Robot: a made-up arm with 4 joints. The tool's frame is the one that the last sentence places.
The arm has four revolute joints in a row. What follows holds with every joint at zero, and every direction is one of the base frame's.
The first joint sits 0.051 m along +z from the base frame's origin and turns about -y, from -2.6 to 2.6 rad.
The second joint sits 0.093 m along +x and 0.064 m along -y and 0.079 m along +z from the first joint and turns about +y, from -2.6 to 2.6 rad.
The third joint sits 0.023 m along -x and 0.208 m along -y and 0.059 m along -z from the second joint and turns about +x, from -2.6 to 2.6 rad.
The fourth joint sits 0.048 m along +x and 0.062 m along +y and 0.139 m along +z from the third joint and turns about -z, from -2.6 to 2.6 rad.
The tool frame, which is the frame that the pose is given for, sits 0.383 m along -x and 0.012 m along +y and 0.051 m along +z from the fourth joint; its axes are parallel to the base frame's.
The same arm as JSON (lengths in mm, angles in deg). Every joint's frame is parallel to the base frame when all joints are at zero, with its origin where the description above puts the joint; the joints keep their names.
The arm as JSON. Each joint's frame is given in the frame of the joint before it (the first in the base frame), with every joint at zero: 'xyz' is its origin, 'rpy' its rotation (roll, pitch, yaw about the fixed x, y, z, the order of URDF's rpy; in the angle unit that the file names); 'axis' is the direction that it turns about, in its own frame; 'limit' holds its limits. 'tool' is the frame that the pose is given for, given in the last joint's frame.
{"units": {"length": "mm", "angle": "deg"}, "joints": [
  {"name": "joint 1", "type": "revolute", "origin": {"xyz": [0.0, 0.0, 51.0], "rpy": [0.0, 0.0, 0.0]}, "axis": [0.0, -1.0, 0.0], "limit": {"lower": -148.97, "upper": 148.97}},
  {"name": "joint 2", "type": "revolute", "origin": {"xyz": [93.0, -64.0, 79.0], "rpy": [0.0, 0.0, 0.0]}, "axis": [0.0, 1.0, 0.0], "limit": {"lower": -148.97, "upper": 148.97}},
  {"name": "joint 3", "type": "revolute", "origin": {"xyz": [-23.0, -208.0, -59.0], "rpy": [0.0, 0.0, 0.0]}, "axis": [1.0, 0.0, 0.0], "limit": {"lower": -148.97, "upper": 148.97}},
  {"name": "joint 4", "type": "revolute", "origin": {"xyz": [48.0, 62.0, 139.0], "rpy": [0.0, 0.0, 0.0]}, "axis": [0.0, 0.0, -1.0], "limit": {"lower": -148.97, "upper": 148.97}}
], "tool": {"origin": {"xyz": [-383.0, 12.0, 51.0], "rpy": [0.0, 0.0, 0.0]}}}

